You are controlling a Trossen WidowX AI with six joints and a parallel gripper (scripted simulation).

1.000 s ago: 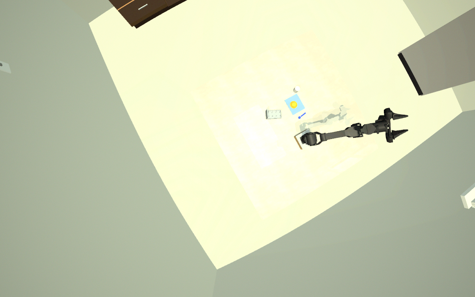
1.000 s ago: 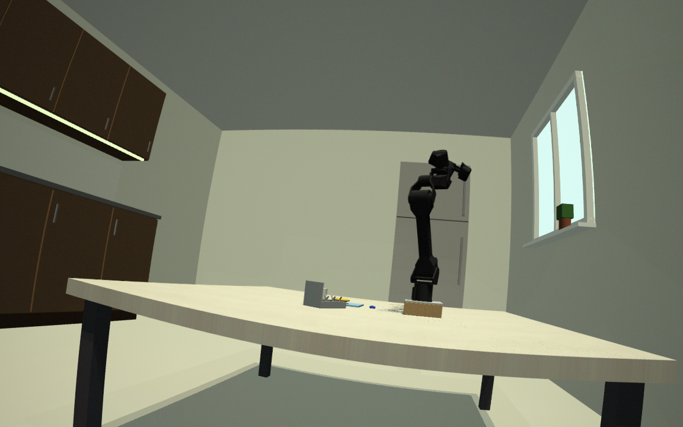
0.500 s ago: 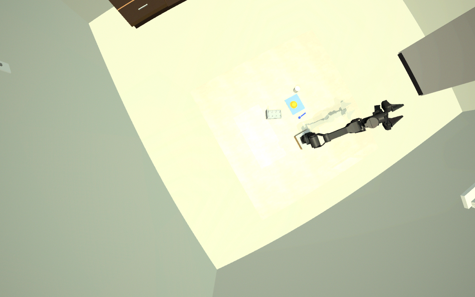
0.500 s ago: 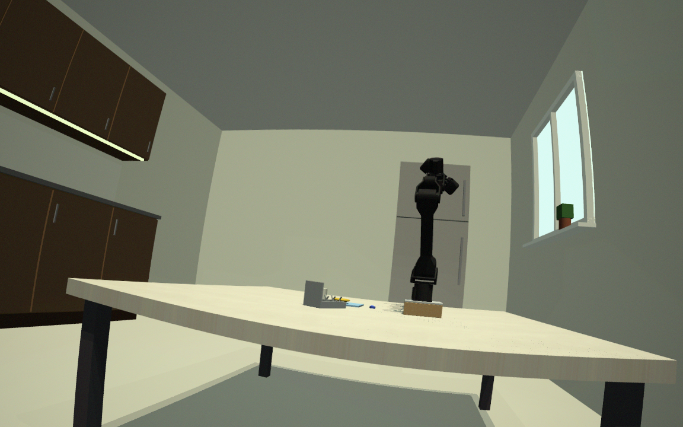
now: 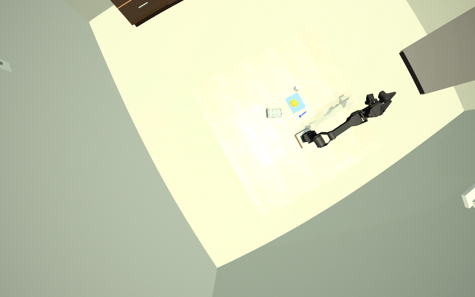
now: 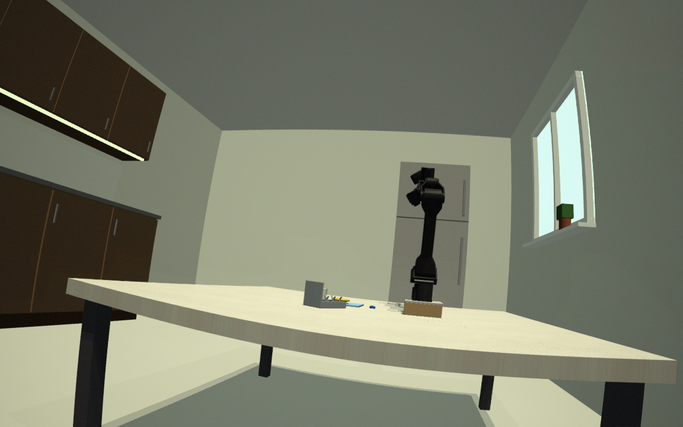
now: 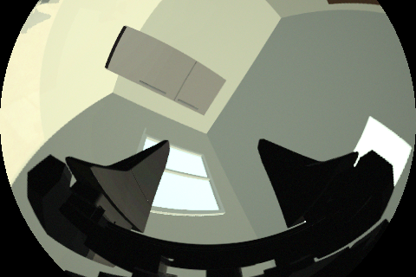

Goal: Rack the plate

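Right now the yellow plate is 540 mm below my gripper tip, 360 mm to the left of it and 240 mm ahead of it. Also, from my gripper tip: white cup (530 mm below, 350 mm ahead, 280 mm to the left); then grey dish rack (560 mm to the left, 530 mm below, 230 mm ahead); then light blue mat (550 mm below, 340 mm to the left, 240 mm ahead).
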